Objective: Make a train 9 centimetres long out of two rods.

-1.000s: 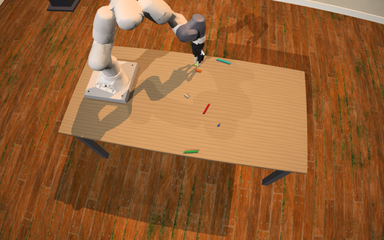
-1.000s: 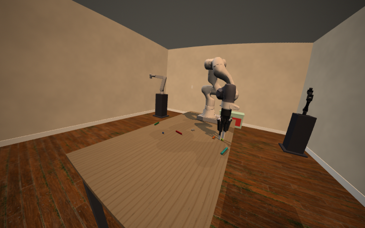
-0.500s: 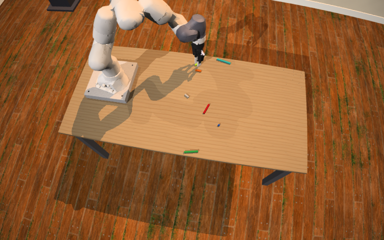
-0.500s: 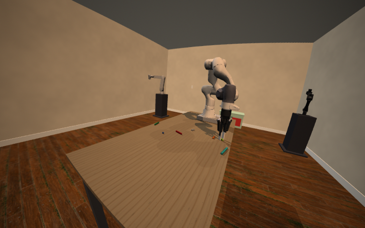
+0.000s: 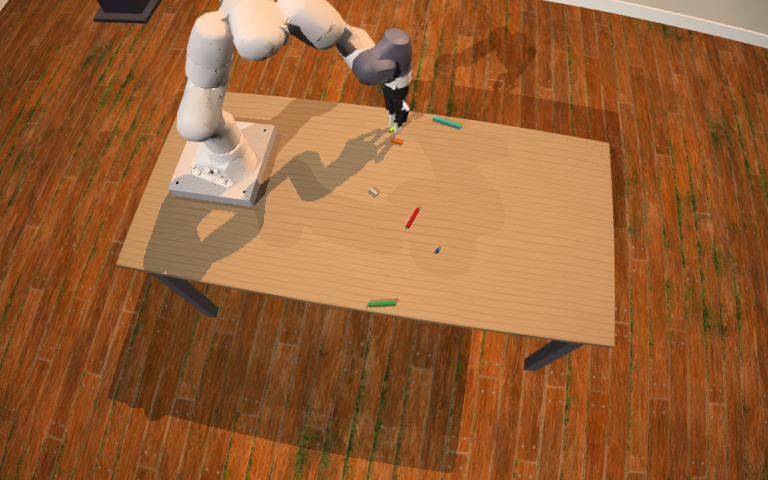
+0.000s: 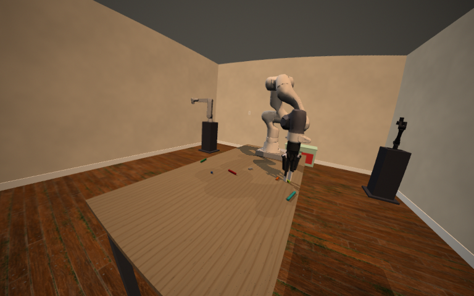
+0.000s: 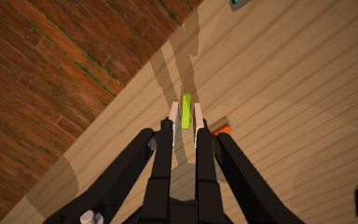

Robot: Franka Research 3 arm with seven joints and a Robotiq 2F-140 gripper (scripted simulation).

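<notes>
Right now the lime rod is 30 mm below my hand. The rest, counted from my hand: grey rod (20 mm behind, 260 mm to the right, 30 mm below); then orange rod (10 mm ahead, 60 mm to the right, 30 mm below); then turquoise rod (170 mm ahead, 60 mm to the left, 30 mm below).
</notes>
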